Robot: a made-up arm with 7 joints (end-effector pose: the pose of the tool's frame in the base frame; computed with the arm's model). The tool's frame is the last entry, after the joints.
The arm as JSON. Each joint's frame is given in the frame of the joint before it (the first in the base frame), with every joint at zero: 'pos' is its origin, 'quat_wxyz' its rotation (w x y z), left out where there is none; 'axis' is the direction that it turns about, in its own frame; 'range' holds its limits. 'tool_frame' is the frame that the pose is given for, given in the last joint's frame.
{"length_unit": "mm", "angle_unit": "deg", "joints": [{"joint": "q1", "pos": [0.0, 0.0, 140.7], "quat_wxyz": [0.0, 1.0, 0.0, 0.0], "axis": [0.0, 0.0, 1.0], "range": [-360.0, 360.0]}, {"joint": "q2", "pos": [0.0, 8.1, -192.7], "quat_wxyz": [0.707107, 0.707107, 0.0, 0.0], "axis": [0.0, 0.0, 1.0], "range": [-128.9, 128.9]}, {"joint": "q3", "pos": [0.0, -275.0, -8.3], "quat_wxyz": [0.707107, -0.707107, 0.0, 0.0], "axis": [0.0, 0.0, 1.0], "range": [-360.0, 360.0]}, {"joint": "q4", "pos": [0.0, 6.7, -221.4], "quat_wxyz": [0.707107, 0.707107, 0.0, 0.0], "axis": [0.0, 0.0, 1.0], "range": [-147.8, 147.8]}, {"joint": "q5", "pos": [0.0, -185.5, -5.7], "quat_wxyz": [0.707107, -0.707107, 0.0, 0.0], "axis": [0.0, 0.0, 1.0], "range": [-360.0, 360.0]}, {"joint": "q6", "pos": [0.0, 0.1, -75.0], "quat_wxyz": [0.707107, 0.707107, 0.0, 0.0], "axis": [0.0, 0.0, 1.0], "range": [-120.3, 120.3]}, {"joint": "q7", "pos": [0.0, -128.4, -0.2], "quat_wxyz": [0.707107, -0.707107, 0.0, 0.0], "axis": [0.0, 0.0, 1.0], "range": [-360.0, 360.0]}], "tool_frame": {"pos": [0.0, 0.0, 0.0]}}
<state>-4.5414 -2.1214 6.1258 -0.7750 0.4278 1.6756 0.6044</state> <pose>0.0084 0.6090 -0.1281 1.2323 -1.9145 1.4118</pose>
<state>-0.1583 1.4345 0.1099 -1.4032 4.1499 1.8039 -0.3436</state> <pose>0.4127 0.1698 0.6221 0.2742 1.3132 -1.0917</pose>
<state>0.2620 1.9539 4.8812 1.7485 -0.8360 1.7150 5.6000</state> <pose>0.4029 0.1169 0.2352 -2.6483 1.2515 -0.4019</pose>
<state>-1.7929 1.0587 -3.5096 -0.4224 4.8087 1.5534 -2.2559</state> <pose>-0.0693 0.7127 0.5822 -1.4695 -1.0275 2.1986</pose>
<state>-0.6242 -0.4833 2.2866 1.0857 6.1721 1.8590 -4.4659</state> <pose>-0.1831 -0.3902 0.6921 0.7190 0.0512 -2.9144</pose>
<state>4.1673 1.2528 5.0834 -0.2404 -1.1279 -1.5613 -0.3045</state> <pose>-0.2300 0.7084 0.4900 0.0102 -0.8857 1.3340</pose>
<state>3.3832 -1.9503 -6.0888 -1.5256 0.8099 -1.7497 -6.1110</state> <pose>0.2732 -0.1782 -0.0280 -0.3792 2.1331 0.5676</pose>
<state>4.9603 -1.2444 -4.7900 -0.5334 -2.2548 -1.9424 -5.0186</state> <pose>-0.1938 -0.6893 0.4617 -0.0977 -0.9000 -0.7523</pose>
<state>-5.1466 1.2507 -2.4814 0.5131 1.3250 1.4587 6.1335</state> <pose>0.4547 -0.5280 0.6021 -1.2702 -0.8823 2.1881</pose>
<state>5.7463 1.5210 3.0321 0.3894 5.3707 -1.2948 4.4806</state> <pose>0.6376 0.4826 0.4273 1.0796 0.7302 -1.0490</pose>
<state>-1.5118 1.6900 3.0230 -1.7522 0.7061 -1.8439 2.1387</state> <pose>0.0789 0.3311 0.0800 -0.1300 -2.1113 -0.9491</pose>
